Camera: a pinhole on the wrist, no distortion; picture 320 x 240 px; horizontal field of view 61.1 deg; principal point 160.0 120.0 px. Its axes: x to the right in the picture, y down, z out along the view. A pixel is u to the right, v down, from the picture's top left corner.
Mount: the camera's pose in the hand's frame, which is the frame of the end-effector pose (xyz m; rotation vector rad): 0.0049 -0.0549 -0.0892 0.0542 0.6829 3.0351
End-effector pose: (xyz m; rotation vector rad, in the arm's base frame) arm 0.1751 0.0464 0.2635 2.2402 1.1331 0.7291
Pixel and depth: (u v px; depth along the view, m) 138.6 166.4 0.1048
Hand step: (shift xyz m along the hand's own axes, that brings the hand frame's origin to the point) 0.0170 -0.0266 0.0129
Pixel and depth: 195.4 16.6 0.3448
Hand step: -0.0232 0.2130 0.1670
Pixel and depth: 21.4 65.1 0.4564
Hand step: 0.2585 0.2151 0.2770
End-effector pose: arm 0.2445 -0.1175 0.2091 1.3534 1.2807 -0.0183
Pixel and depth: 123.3 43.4 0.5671
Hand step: 0.1081 0.3295 0.3521
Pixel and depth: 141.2 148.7 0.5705
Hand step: 0.0663 0.1330 0.4508
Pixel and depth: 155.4 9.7 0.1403
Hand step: 0.0142 0.0566 0.0130
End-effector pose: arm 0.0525 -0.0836 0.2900 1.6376 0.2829 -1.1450
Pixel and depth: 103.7 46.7 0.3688
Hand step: 0.0986 0.1900 0.1990
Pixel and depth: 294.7 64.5 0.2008
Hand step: -0.0857 0.0718 0.0772
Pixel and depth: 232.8 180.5 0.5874
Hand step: -0.1317 0.0837 0.5018
